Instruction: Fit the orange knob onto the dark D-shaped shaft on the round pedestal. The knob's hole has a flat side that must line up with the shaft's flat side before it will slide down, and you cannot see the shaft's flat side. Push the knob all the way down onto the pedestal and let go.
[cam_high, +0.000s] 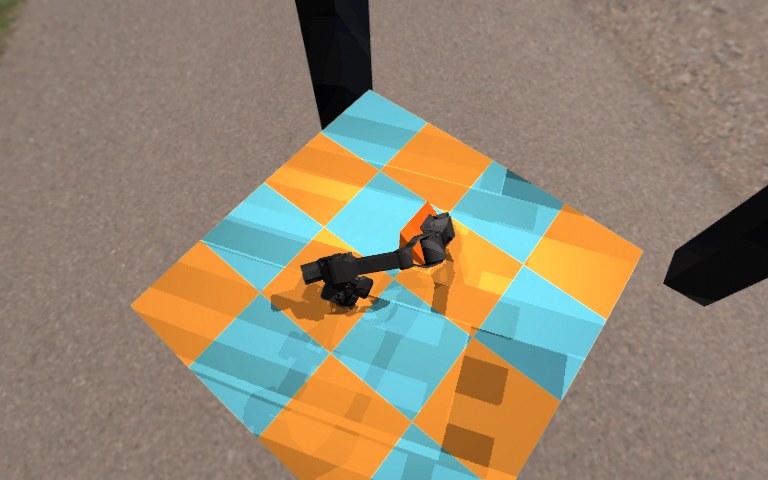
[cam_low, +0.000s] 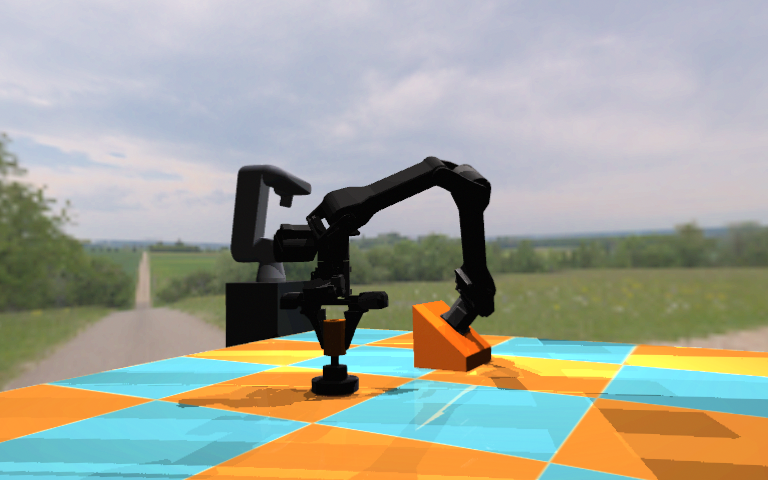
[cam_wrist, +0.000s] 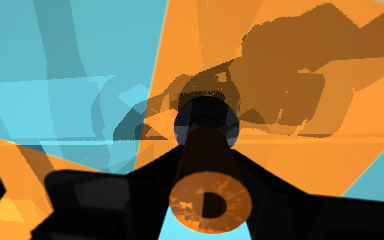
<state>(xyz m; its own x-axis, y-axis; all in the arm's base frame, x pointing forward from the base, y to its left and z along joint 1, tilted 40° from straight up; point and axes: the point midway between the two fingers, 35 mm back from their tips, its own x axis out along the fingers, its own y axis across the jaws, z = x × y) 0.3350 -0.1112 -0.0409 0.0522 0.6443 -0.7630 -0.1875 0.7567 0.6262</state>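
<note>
My gripper tip is now 2 cm below the orange knob. Also, from my gripper tip: round pedestal 4 cm below.
</note>
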